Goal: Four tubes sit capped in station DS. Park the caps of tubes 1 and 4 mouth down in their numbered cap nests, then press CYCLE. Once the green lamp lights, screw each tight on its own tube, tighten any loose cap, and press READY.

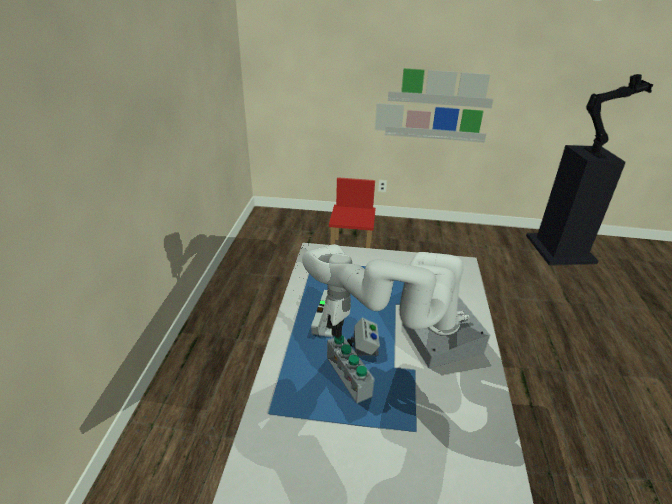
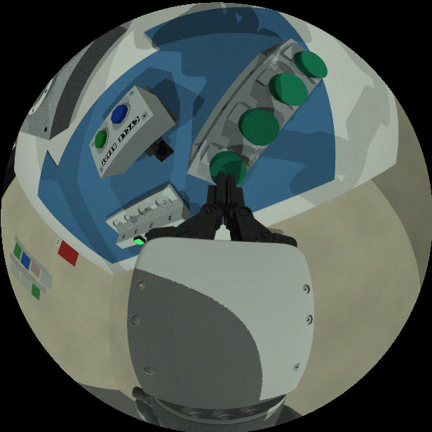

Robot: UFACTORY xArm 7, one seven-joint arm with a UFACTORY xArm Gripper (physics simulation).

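Station DS, a grey rack [image 1: 364, 391] [image 2: 272, 60], bears a row of green caps: the one at the gripper's end [image 1: 338, 340] [image 2: 228, 165], then one [image 1: 346, 349] [image 2: 259, 127], another [image 1: 353, 359] [image 2: 288, 89] and the far-end one [image 1: 361, 371] [image 2: 310, 64]. My gripper [image 1: 338, 335] [image 2: 224, 185] is shut and empty, its tips at or just above the nearest cap; contact is unclear. The numbered nest strip [image 1: 321, 328] [image 2: 152, 215] shows no caps in its nests. Its green lamp [image 1: 322, 302] [image 2: 139, 241] is lit. The button box [image 1: 365, 337] [image 2: 135, 135] has a blue CYCLE button [image 1: 373, 336] [image 2: 119, 114] and a green READY button [image 1: 372, 327] [image 2: 101, 139].
A black fixture [image 2: 161, 150] sticks out from the button box towards the rack. A blue mat [image 1: 309, 401] [image 2: 310, 160] lies under the rack, box and strip. The arm's grey base [image 1: 458, 352] stands on the right of the table. A red chair [image 1: 352, 217] is beyond the table.
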